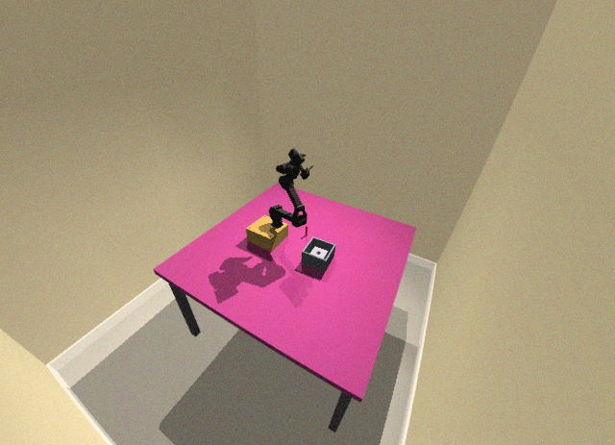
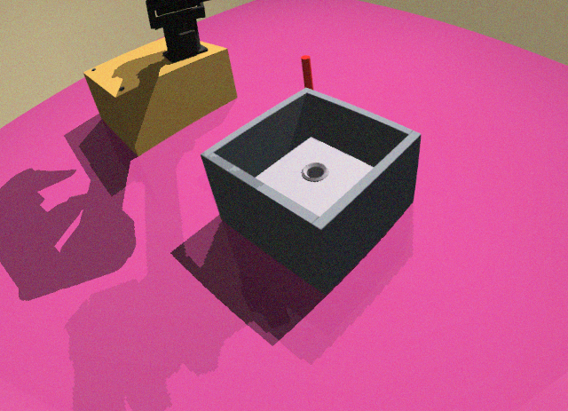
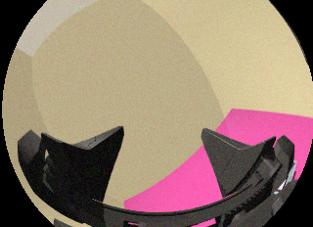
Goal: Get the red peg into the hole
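The red peg lies 40 mm ahead of my gripper tip, 50 mm to the right of it and 500 mm below it. From my gripper tip the other things lie so: grey box: 250 mm ahead, 180 mm to the right, 510 mm below; plate: 250 mm ahead, 180 mm to the right, 490 mm below.
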